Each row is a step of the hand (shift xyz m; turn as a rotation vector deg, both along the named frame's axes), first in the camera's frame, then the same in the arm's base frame.
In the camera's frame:
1: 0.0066 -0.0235 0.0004 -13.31 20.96 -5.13
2: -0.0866 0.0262 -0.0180 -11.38 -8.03 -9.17
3: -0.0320 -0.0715 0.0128 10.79 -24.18 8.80
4: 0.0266 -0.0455 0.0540 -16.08 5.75 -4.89
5: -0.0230 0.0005 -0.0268 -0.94 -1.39 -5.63
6: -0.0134 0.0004 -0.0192 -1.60 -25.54 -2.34
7: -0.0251 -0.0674 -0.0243 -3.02 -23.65 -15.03
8: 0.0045 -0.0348 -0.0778 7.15 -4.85 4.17
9: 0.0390 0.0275 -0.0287 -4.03 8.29 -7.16
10: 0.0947 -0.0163 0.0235 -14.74 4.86 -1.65
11: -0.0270 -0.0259 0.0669 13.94 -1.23 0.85
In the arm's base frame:
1: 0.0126 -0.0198 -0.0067 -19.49 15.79 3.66
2: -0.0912 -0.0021 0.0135 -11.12 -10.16 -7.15
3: -0.0047 -0.0791 0.0050 19.36 -20.10 -0.24
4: 0.0547 -0.0403 0.0327 -17.71 0.62 1.26
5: -0.0299 -0.0039 -0.0184 -2.37 -0.92 -5.30
6: -0.0187 -0.0017 -0.0140 4.82 -24.12 -7.45
7: -0.0122 -0.0684 -0.0307 -1.27 -21.25 -18.47
8: -0.0126 -0.0214 -0.0816 9.18 -2.67 0.79
9: 0.0178 0.0422 -0.0316 -8.33 7.29 -3.69
10: 0.0976 0.0134 -0.0084 -15.16 -0.16 3.70
11: 0.0055 -0.0415 0.0642 13.17 3.39 -3.41

